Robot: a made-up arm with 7 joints. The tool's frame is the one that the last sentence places.
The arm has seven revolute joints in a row. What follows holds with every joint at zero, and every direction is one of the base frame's.
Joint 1 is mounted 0.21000 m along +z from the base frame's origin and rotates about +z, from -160.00 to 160.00 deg.
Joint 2 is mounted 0.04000 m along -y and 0.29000 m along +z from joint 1 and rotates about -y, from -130.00 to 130.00 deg.
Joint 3 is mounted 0.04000 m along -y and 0.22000 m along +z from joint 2 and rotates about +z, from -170.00 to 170.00 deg.
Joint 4 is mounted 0.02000 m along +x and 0.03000 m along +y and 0.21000 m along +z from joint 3 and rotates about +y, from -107.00 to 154.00 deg.
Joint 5 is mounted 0.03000 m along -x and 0.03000 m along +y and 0.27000 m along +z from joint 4 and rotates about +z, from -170.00 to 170.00 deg.
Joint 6 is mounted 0.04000 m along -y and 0.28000 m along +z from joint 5 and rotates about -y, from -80.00 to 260.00 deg.
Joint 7 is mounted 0.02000 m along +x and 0.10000 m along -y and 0.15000 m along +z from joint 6 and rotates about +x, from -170.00 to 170.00 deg.
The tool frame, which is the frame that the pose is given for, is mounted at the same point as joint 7; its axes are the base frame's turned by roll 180.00, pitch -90.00 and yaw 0.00 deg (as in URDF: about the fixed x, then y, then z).
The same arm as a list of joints. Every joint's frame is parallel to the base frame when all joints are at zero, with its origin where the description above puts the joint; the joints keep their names.
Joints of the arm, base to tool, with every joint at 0 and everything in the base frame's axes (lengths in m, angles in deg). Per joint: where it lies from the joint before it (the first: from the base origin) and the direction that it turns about. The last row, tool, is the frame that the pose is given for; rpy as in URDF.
joint 1: xyz 0.0000 0.0000 0.2100 axis 0 0 1
joint 2: xyz 0.0000 -0.0400 0.2900 axis 0 -1 0
joint 3: xyz 0.0000 -0.0400 0.2200 axis 0 0 1
joint 4: xyz 0.0200 0.0300 0.2100 axis 0 1 0
joint 5: xyz -0.0300 0.0300 0.2700 axis 0 0 1
joint 6: xyz 0.0000 -0.0400 0.2800 axis 0 -1 0
joint 7: xyz 0.0200 -0.1000 0.1500 axis 1 0 0
tool: xyz 0.0000 0.0000 0.0000 rpy 180.00 -90.00 0.00
Joint limits (deg, base to tool): -160.00..160.00 -130.00..130.00 -170.00..170.00 -107.00..154.00 -170.00..170.00 -80.00..260.00 -170.00..170.00

